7 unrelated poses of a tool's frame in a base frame.
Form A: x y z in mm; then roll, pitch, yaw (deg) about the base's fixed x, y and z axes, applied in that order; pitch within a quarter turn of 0, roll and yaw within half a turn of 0.
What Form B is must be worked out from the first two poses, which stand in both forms.
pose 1, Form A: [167 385 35 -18.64 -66.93 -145.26]
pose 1, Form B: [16.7 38.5 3.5 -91.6 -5.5 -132.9]
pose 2, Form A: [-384 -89 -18 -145.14 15.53 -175.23]
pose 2, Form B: [-38.4 -8.9 -1.8 0.2 156.5 -48.2]
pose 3, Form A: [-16 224 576 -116.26 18.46 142.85]
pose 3, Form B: [-1.6 22.4 57.6 -61.1 -135.0 94.5]
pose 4, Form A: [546 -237 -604 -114.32 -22.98 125.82]
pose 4, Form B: [54.6 -23.7 -60.4 -40.6 -113.9 57.8]
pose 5, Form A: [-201 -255 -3 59.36 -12.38 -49.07]
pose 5, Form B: [-20.1 -25.5 -0.3 50.1 -35.5 -38.0]
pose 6, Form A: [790 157 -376 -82.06 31.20 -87.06]
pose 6, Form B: [79.0 15.7 -37.6 -41.5 75.9 -48.5]
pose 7, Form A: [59 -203 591 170.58 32.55 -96.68]
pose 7, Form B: [5.9 -20.3 59.1 -107.1 114.7 40.1]
